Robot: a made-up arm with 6 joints.
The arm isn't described. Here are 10 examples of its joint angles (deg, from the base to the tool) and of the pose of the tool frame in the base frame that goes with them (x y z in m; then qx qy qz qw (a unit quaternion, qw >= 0)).
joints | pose
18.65 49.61 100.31 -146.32 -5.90 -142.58 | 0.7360 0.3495 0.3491 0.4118 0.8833 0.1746 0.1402
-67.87 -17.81 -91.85 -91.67 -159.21 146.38 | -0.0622 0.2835 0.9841 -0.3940 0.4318 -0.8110 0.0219
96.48 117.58 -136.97 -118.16 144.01 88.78 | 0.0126 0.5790 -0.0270 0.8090 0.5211 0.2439 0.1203
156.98 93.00 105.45 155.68 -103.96 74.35 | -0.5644 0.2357 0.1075 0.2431 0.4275 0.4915 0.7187
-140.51 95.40 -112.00 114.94 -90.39 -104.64 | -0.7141 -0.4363 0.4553 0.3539 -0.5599 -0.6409 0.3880
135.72 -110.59 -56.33 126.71 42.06 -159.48 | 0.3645 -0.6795 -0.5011 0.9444 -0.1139 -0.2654 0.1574
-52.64 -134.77 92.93 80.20 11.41 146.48 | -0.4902 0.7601 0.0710 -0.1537 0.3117 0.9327 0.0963
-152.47 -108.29 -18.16 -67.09 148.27 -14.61 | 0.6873 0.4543 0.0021 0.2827 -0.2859 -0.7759 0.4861
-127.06 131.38 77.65 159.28 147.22 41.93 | -0.3645 -0.6523 -0.4241 0.0603 -0.5053 0.7348 0.4485
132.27 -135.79 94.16 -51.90 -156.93 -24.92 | 0.2958 -0.5293 -0.2969 0.8034 -0.5257 -0.2602 0.1020
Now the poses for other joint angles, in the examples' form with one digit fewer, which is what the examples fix.
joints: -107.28 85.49 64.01 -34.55 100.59 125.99
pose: -0.326 -0.698 -0.007 -0.759 0.228 0.351 0.499
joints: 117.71 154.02 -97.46 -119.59 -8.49 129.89
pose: -0.487 0.623 -0.187 -0.444 0.243 0.784 0.359
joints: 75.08 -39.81 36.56 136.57 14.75 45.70
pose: -0.283 -0.568 1.356 0.146 0.006 -0.782 0.606
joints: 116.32 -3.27 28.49 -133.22 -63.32 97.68
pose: -0.305 0.083 1.297 -0.610 -0.243 0.543 0.523
